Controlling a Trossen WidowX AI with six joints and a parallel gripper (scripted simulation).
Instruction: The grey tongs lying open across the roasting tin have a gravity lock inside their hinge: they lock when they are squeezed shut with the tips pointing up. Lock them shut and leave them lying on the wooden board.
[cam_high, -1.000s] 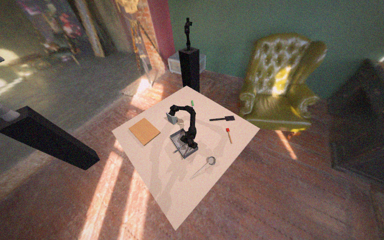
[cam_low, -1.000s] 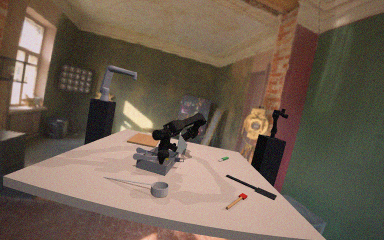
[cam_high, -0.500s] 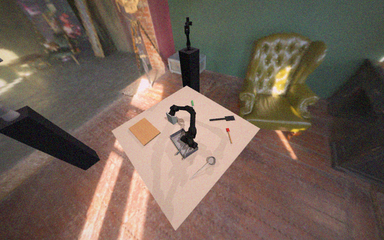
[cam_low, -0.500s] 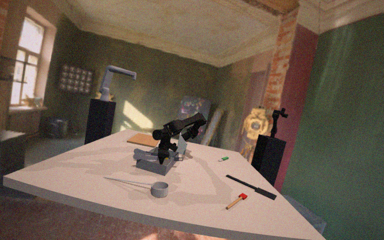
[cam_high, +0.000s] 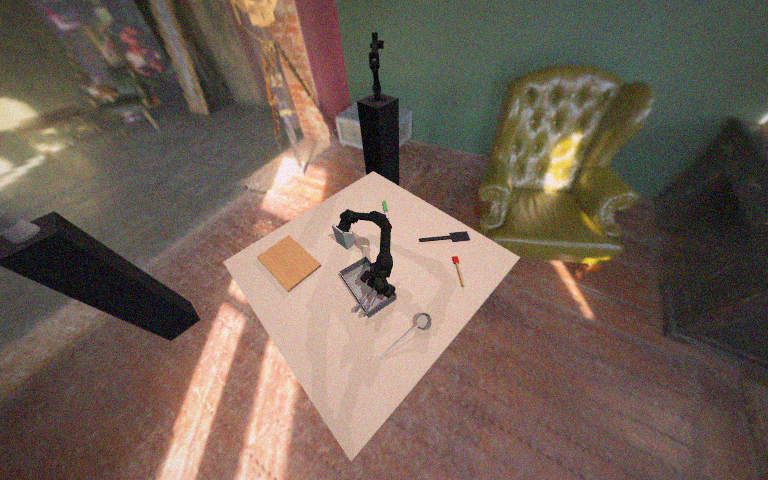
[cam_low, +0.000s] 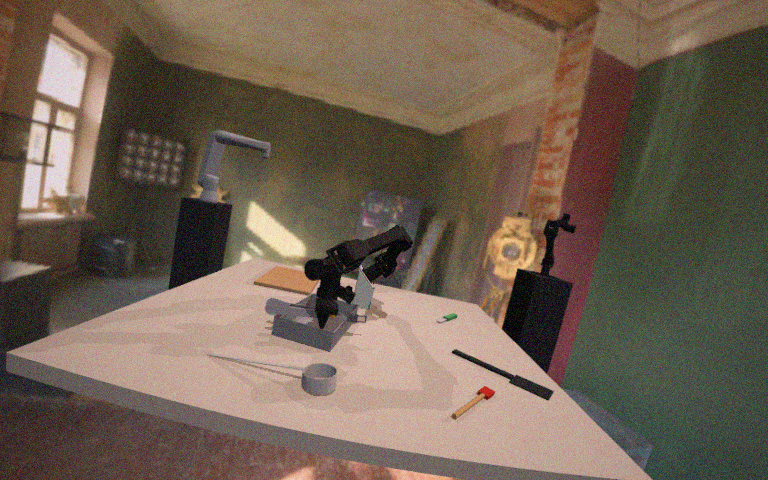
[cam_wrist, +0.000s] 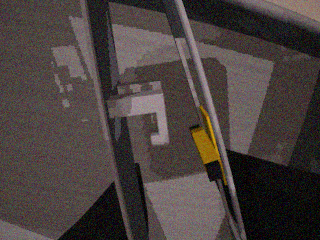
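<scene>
Now: the flat tong arm 1 cm behind my gripper tip, 4 cm to the right of it and 4 cm above it. Round my gripper tip: black spatula: 6 cm ahead, 58 cm to the left, 3 cm below; wooden board: 57 cm behind, 22 cm to the right, 2 cm below; grey roasting tin: 7 cm behind, 1 cm to the right.
</scene>
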